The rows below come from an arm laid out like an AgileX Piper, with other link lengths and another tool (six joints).
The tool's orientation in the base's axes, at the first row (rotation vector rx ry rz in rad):
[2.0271 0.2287 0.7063]
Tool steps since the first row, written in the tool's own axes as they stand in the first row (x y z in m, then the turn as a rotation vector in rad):
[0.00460 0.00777 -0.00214 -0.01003 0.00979 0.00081]
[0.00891 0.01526 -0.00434 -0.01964 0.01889 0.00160]
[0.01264 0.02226 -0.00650 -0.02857 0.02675 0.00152]
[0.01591 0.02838 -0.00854 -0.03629 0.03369 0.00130]
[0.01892 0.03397 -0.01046 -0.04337 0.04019 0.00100]
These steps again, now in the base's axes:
[0.00163 -0.00065 0.00911 -0.00888 -0.01013 0.00396]
[0.00302 -0.00124 0.01790 -0.01734 -0.01970 0.00751]
[0.00402 -0.00183 0.02604 -0.02560 -0.02767 0.01062]
[0.00482 -0.00224 0.03322 -0.03284 -0.03454 0.01350]
[0.00553 -0.00256 0.03980 -0.03956 -0.04083 0.01629]

